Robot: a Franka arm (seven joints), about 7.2 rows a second.
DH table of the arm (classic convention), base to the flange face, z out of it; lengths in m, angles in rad. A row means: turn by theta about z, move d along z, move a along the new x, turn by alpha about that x. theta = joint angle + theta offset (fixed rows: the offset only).
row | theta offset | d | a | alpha
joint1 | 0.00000 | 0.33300 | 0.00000 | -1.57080
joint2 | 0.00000 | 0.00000 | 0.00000 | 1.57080
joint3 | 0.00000 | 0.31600 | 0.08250 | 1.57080
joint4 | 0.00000 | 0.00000 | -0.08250 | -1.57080
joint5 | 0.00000 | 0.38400 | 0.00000 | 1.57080
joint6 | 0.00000 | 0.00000 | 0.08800 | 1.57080
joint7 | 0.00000 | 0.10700 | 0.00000 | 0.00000
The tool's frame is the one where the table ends.
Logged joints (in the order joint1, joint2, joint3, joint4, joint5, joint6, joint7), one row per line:
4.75 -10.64 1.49 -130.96 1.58 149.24 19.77
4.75 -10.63 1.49 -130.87 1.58 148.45 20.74
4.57 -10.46 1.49 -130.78 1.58 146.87 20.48
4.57 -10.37 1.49 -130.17 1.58 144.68 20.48
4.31 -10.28 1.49 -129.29 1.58 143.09 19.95
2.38 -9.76 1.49 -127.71 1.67 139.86 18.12
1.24 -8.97 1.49 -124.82 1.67 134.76 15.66
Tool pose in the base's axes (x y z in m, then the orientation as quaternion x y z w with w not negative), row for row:
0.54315 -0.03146 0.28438 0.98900 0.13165 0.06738 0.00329
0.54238 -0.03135 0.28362 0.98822 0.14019 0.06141 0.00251
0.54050 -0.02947 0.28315 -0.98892 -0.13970 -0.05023 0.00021
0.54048 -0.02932 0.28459 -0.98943 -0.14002 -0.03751 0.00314
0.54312 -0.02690 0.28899 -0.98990 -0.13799 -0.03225 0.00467
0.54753 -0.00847 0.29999 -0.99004 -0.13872 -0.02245 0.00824
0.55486 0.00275 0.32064 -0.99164 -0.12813 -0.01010 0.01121
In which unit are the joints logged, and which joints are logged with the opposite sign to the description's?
The joints are logged in degrees. Opposite sign: joint1, joint2, joint7.
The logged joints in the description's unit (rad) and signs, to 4 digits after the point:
-0.0829 0.1857 0.0260 -2.2857 0.0276 2.6047 -0.3451
-0.0829 0.1855 0.0260 -2.2841 0.0276 2.5909 -0.3620
-0.0798 0.1826 0.0260 -2.2825 0.0276 2.5634 -0.3574
-0.0798 0.1810 0.0260 -2.2719 0.0276 2.5251 -0.3574
-0.0752 0.1794 0.0260 -2.2565 0.0276 2.4974 -0.3482
-0.0415 0.1703 0.0260 -2.2290 0.0291 2.4410 -0.3163
-0.0216 0.1566 0.0260 -2.1785 0.0291 2.3520 -0.2733

